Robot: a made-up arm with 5 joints. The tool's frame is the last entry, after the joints. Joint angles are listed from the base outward.
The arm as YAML. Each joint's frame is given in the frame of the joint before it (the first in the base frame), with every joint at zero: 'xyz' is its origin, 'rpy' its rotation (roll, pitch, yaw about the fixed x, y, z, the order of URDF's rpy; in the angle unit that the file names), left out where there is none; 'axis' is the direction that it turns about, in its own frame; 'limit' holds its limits. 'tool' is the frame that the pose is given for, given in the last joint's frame.
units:
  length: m
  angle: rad
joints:
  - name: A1
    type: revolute
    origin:
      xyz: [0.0, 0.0, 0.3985]
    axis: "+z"
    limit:
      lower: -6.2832
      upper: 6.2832
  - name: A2
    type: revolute
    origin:
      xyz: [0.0, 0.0, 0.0]
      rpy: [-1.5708, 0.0, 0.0]
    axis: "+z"
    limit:
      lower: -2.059
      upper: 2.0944
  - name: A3
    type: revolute
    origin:
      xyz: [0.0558, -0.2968, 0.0]
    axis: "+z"
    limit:
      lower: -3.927
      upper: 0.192
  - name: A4
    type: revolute
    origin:
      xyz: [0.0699, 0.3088, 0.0]
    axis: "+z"
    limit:
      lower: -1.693
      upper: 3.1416
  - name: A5
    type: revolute
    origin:
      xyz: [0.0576, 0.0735, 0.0]
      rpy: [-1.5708, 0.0, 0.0]
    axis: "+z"
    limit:
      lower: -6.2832
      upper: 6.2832
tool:
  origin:
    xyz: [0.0, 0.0, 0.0]
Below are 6 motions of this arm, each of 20 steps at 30 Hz.
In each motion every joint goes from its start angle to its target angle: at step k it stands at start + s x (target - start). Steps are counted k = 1, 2, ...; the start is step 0. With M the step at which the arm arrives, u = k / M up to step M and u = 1 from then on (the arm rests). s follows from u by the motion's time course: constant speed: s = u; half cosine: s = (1 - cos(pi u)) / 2; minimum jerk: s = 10 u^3 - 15 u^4 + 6 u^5.
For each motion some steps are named. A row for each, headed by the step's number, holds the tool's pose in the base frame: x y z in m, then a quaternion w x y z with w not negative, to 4 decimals.
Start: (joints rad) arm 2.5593 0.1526 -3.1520 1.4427 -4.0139
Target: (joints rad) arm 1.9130 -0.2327 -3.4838 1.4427 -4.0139
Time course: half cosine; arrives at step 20
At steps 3, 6, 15, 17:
3: -0.1048 0.0744 1.0592 0.4853 -0.6926 -0.0887 0.5263
6: -0.0535 0.0465 1.0657 0.5368 -0.6563 -0.0516 0.5277
15: 0.0723 -0.1549 1.0332 0.7454 -0.4635 0.0610 0.4753
17: 0.0749 -0.1889 1.0209 0.7720 -0.4324 0.0700 0.4606

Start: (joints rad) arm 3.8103 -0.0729 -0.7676 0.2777 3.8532
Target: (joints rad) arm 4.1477 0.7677 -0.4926 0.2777 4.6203
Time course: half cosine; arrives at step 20
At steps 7, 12, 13, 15, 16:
7: -0.2851 -0.2714 0.3968 0.0960 0.9885 -0.0794 -0.0859
12: -0.2103 -0.2594 0.2552 0.0726 -0.9834 0.1608 -0.0415
13: -0.1934 -0.2509 0.2327 0.1099 -0.9767 0.1754 -0.0571
15: -0.1633 -0.2316 0.1977 0.1775 -0.9606 0.1996 -0.0770
16: -0.1511 -0.2223 0.1852 0.2054 -0.9526 0.2088 -0.0823

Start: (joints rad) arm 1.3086 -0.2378 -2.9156 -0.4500 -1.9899
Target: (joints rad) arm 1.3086 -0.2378 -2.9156 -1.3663 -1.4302
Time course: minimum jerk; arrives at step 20
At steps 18, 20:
18: -0.0448 -0.1668 0.9662 0.0489 -0.1251 -0.6203 0.7728
20: -0.0447 -0.1665 0.9656 0.0469 -0.1272 -0.6230 0.7704

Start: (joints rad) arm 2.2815 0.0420 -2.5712 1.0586 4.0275
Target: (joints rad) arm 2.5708 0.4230 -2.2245 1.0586 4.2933
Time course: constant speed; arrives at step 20
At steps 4, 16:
4: -0.2344 0.2424 0.9970 0.0420 0.5080 -0.6030 -0.6137
16: -0.4111 0.2989 0.8355 0.1000 0.5866 -0.6864 -0.4179

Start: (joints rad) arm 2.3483 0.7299 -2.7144 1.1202 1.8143
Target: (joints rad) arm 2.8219 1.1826 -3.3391 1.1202 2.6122
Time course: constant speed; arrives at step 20
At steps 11, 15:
11: -0.5224 0.3080 0.7341 0.3009 -0.8733 -0.1569 0.3496
15: -0.5510 0.2581 0.7197 0.2625 -0.8699 -0.1274 0.3976

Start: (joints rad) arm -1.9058 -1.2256 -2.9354 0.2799 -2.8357
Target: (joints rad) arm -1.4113 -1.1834 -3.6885 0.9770 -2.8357
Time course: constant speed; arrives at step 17
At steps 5, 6, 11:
5: 0.1253 0.6531 0.6076 0.6960 -0.3120 -0.1860 -0.6194
6: 0.1064 0.6574 0.5950 0.7048 -0.3096 -0.1908 -0.6091
11: 0.0100 0.6622 0.5317 0.7466 -0.2965 -0.2139 -0.5558

